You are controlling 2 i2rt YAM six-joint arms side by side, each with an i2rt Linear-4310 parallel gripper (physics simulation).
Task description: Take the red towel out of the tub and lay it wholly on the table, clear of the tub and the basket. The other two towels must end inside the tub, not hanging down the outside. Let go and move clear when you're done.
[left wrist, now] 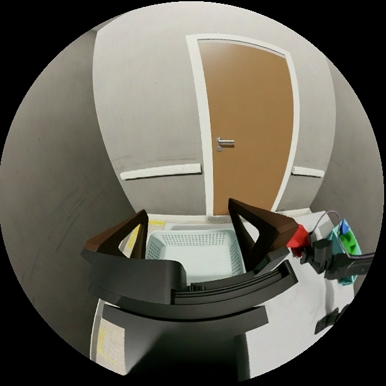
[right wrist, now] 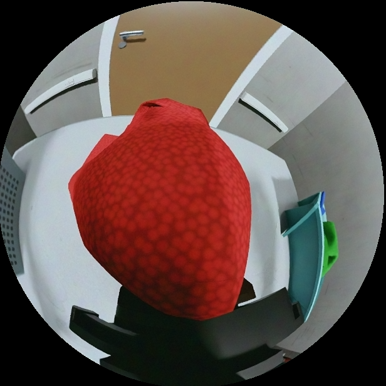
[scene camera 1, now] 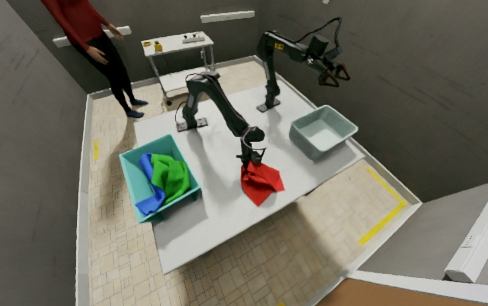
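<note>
The red towel [scene camera 1: 261, 183] [left wrist: 298, 240] [right wrist: 170, 210] is bunched on the table between the tub and the basket, its top at my right gripper [scene camera 1: 250, 163]. My right gripper is shut on the red towel, low over the table; the towel hides its fingertips in the right wrist view. The green towel [scene camera 1: 171, 177] [left wrist: 349, 242] [right wrist: 330, 247] and the blue towel [scene camera 1: 156, 194] [left wrist: 344, 227] lie inside the teal tub [scene camera 1: 131, 172] [right wrist: 305, 255] at the left. My left gripper [scene camera 1: 336, 79] [left wrist: 186, 208] is open and empty, raised beyond the basket.
The grey-green basket [scene camera 1: 312, 143] [left wrist: 195, 235] [right wrist: 10, 215] stands at the right part of the white table [scene camera 1: 220, 215] [left wrist: 285, 320] [right wrist: 47, 210]. A white cart [scene camera 1: 175, 47] and a standing person [scene camera 1: 102, 52] are behind the table at the left.
</note>
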